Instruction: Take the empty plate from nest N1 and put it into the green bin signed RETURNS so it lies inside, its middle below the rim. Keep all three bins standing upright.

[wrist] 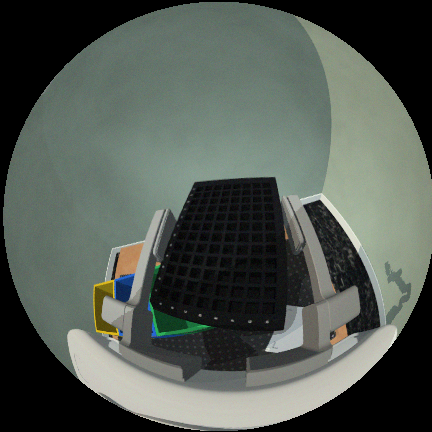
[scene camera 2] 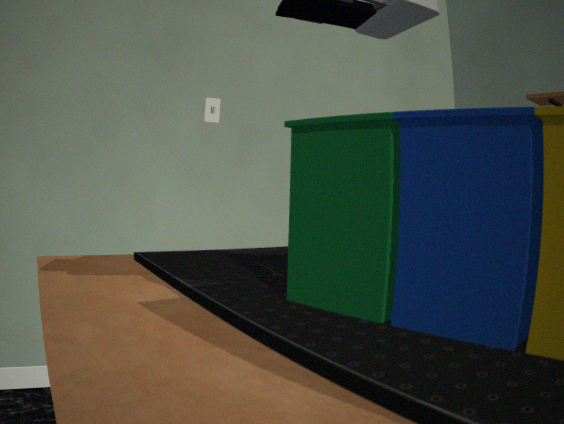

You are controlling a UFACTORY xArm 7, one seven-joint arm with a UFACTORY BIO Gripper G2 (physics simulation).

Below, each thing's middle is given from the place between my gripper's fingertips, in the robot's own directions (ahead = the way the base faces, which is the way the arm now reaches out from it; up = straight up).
The black plate [wrist: 225,265] is 20 mm behind my hand, 10 mm to the left of it and 10 mm below it. From my hand the other things lie so: grey nest frame [wrist: 291,336] (380 mm below, 160 mm behind, 110 mm to the right); blue bin [scene camera 2: 471,190] (290 mm below, 280 mm to the left, 10 mm behind); green bin [scene camera 2: 345,171] (290 mm below, 150 mm to the left, 10 mm ahead).
